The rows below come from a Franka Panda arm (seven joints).
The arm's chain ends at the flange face. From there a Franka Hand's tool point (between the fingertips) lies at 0.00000 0.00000 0.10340 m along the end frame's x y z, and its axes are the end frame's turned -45 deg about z.
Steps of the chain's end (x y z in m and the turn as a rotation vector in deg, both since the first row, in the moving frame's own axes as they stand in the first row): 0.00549 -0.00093 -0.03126 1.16 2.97 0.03; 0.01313 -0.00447 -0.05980 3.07 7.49 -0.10; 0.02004 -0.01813 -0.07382 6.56 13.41 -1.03; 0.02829 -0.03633 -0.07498 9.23 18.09 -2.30; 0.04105 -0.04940 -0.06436 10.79 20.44 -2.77; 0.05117 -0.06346 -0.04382 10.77 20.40 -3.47
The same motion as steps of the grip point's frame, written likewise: 0.00981 0.00553 -0.03142 -1.28 2.92 0.03; 0.02588 0.01173 -0.06083 -3.13 7.47 -0.10; 0.05226 0.00977 -0.07731 -4.84 14.12 -1.03; 0.08005 0.00469 -0.08141 -6.26 19.32 -2.30; 0.10302 0.00512 -0.07266 -6.82 22.08 -2.77; 0.12011 0.00207 -0.05209 -6.81 22.04 -3.47
